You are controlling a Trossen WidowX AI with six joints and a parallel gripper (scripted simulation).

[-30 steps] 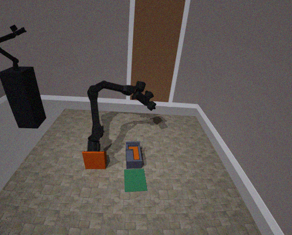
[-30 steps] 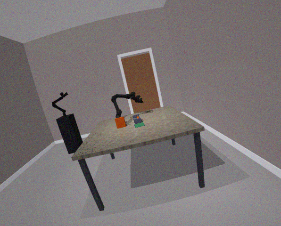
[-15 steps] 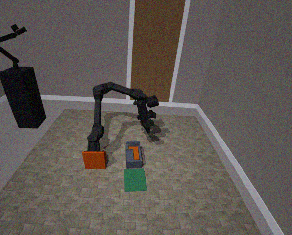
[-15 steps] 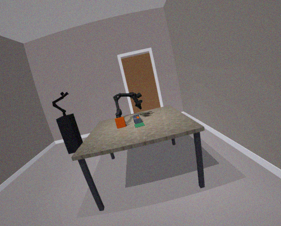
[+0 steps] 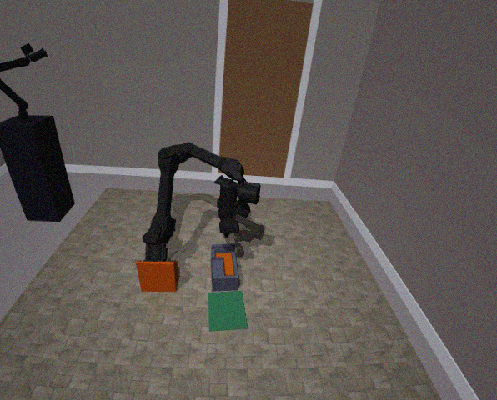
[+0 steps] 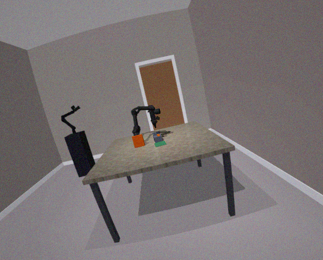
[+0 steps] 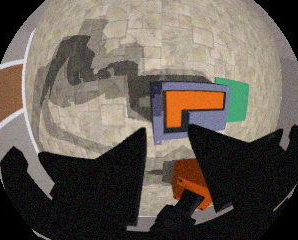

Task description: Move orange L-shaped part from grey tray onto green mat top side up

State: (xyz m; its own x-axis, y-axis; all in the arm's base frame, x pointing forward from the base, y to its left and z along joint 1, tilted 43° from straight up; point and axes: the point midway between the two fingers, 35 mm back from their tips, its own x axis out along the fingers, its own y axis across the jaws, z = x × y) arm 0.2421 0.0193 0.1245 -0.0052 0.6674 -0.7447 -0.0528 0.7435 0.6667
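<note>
My gripper tip is 10 cm above the orange L-shaped part and 5 cm to the left of it. Round my gripper tip: green mat (22 cm to the right, 16 cm below).
</note>
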